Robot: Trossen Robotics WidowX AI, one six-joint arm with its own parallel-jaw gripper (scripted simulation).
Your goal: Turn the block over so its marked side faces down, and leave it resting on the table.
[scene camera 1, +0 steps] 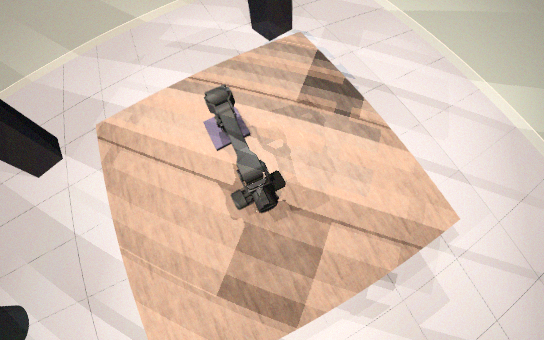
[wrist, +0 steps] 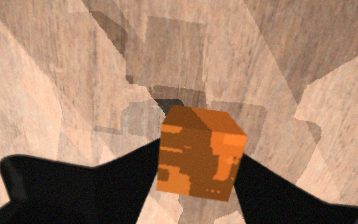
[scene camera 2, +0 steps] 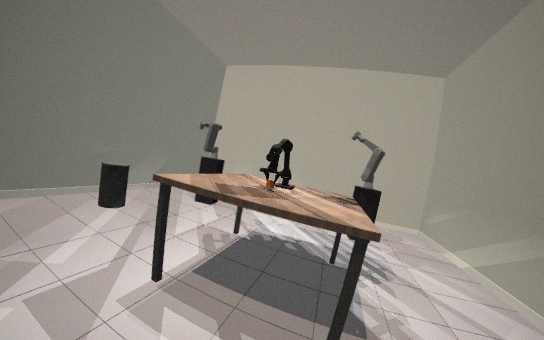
Scene:
my gripper: holds an orange block (wrist: 200,150)

